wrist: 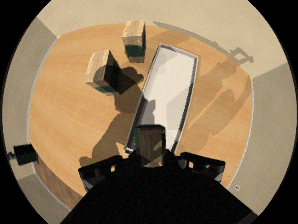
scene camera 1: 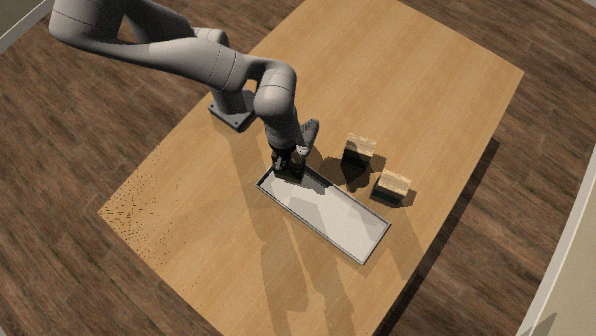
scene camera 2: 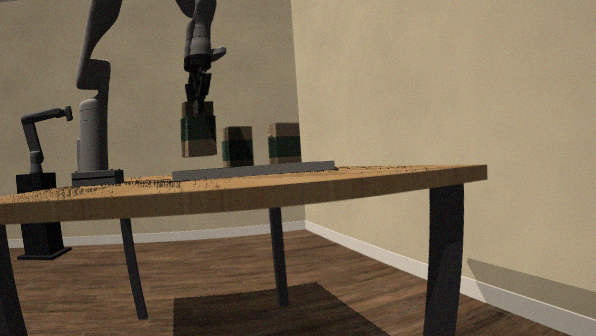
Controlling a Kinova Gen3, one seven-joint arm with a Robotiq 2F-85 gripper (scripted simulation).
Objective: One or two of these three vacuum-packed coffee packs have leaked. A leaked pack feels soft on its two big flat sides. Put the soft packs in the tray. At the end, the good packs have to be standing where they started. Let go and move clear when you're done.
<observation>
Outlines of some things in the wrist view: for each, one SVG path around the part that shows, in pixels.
My gripper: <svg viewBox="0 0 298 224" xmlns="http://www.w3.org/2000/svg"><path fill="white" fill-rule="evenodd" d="M252 210L220 184L226 165L225 161L189 152L182 152L180 156L175 156L173 152L162 146L162 166L153 168L140 167L140 147L137 147L137 150L132 151L128 158L115 155L79 168L78 172L87 193L60 224L236 224L251 213Z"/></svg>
A grey tray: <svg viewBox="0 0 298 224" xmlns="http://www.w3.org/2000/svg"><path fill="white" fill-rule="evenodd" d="M197 56L168 45L160 44L135 112L124 154L129 155L135 150L134 128L140 124L161 124L166 127L166 148L175 154L191 103L197 71Z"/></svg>
</observation>
